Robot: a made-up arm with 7 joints. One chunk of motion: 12 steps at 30 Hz.
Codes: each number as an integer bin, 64 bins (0 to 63) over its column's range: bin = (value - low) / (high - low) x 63, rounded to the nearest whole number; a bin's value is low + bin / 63 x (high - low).
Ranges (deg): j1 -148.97..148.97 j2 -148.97..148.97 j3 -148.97..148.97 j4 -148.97..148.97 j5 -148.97..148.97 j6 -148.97..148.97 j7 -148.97..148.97
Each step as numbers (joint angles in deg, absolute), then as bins.
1 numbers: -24.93 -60.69 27.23 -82.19 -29.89 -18.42 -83.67
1 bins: 26 19 37 14 25 28 14
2 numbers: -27.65 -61.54 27.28 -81.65 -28.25 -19.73 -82.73
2 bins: 26 18 37 14 26 27 14
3 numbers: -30.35 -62.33 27.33 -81.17 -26.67 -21.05 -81.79
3 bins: 25 18 37 14 26 27 14
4 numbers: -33.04 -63.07 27.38 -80.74 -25.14 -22.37 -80.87
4 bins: 25 18 37 14 26 27 14
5 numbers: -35.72 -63.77 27.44 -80.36 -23.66 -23.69 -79.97
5 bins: 24 18 37 15 26 26 15
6 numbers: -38.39 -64.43 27.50 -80.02 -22.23 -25.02 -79.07
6 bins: 23 18 37 15 27 26 15
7 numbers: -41.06 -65.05 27.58 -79.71 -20.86 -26.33 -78.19
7 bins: 23 18 37 15 27 26 15
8 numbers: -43.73 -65.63 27.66 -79.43 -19.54 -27.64 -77.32
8 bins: 22 18 37 15 27 26 15
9 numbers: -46.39 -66.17 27.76 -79.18 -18.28 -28.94 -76.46
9 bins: 22 18 37 15 28 25 15
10 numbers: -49.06 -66.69 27.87 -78.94 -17.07 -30.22 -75.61
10 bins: 21 17 37 15 28 25 16
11 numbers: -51.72 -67.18 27.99 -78.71 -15.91 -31.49 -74.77
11 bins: 21 17 37 15 28 25 16
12 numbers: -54.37 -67.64 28.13 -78.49 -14.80 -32.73 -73.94
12 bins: 20 17 37 15 28 25 16
